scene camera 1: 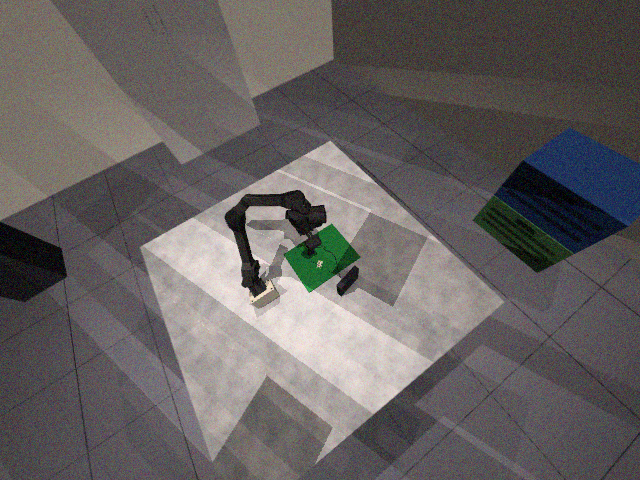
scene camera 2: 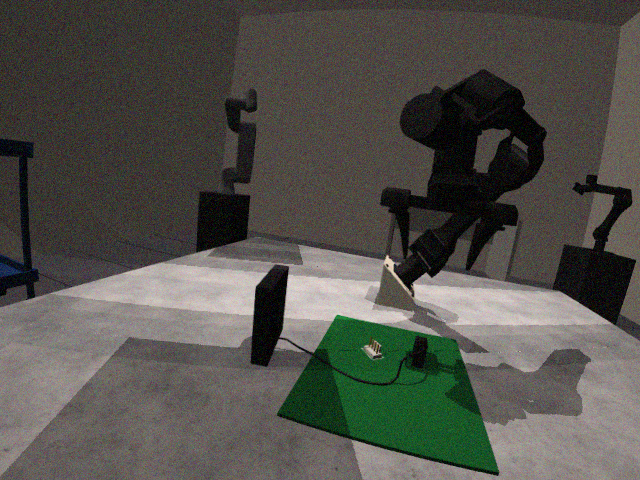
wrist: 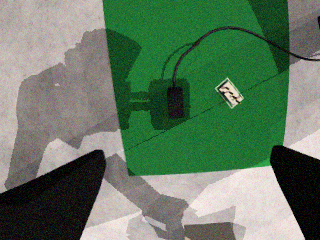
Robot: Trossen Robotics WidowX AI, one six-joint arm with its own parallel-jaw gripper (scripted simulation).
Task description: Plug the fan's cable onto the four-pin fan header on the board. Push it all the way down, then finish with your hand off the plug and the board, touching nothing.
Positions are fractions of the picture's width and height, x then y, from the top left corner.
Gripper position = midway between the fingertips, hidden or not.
Note:
The gripper (scene camera 2: 0.68, 0.55) is open and holds nothing. Also in view: a black fan (scene camera 2: 0.42, 0.61) and a green board (scene camera 2: 0.67, 0.86).
The gripper is seen too in the wrist view (wrist: 0.59, 0.65). The green board is seen too in scene camera 1 (scene camera 1: 0.48, 0.56) and in the wrist view (wrist: 0.45, 0.21).

